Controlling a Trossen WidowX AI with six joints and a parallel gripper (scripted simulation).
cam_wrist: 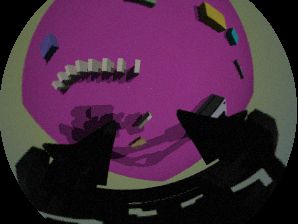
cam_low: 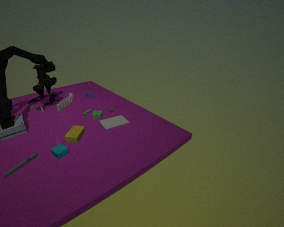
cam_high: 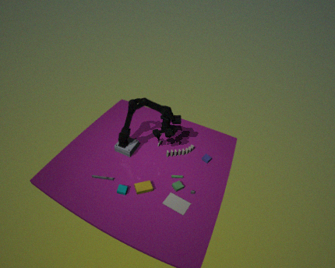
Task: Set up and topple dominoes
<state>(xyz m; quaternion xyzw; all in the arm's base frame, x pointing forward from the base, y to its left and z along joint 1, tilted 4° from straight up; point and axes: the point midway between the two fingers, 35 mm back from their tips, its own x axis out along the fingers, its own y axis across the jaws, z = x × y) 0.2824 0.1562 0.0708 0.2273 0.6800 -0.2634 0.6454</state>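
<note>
Right now my gripper tip is 140 mm to the right of the brown piece, 110 mm above it and 100 mm past it. Round my gripper tip: blue block: 360 mm ahead, 100 mm below, 60 mm to the left; green block: 300 mm to the right, 240 mm ahead, 100 mm below; green stick: 220 mm to the right, 200 mm ahead, 110 mm below.
</note>
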